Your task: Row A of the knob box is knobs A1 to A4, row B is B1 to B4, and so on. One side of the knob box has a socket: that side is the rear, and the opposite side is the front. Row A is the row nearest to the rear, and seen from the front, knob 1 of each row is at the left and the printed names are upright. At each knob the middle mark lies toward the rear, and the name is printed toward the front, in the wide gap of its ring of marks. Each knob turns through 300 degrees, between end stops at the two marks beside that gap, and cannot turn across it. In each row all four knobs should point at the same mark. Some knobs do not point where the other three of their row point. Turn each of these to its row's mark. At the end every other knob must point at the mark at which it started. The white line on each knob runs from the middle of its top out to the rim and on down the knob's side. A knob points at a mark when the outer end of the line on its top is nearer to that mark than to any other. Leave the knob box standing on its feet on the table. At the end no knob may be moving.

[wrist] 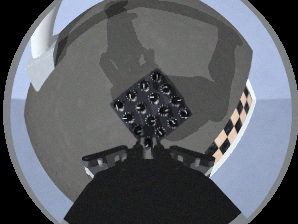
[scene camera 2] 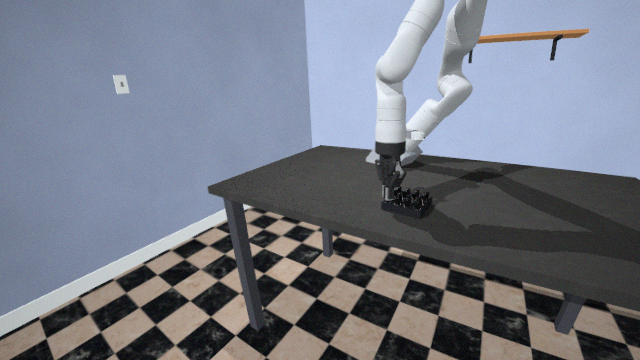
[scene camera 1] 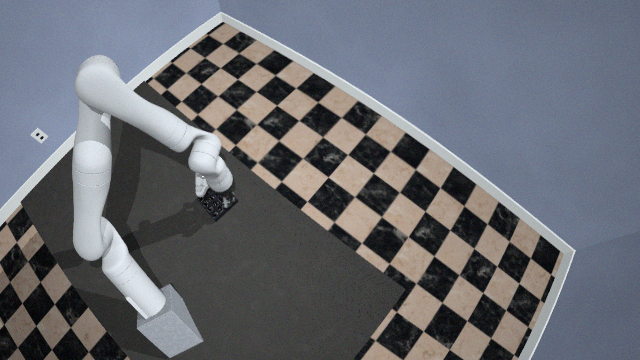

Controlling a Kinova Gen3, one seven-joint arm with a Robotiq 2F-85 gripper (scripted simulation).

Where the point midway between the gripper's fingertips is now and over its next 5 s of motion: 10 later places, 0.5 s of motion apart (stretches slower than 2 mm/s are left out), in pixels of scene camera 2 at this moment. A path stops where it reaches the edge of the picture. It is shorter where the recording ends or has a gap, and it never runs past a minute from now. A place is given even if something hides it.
The gripper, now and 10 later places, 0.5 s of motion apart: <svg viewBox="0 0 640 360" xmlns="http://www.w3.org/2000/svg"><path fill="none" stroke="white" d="M387 198L388 195L389 187L388 186L389 186L391 185L392 185L392 183L392 182L392 180L391 180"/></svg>
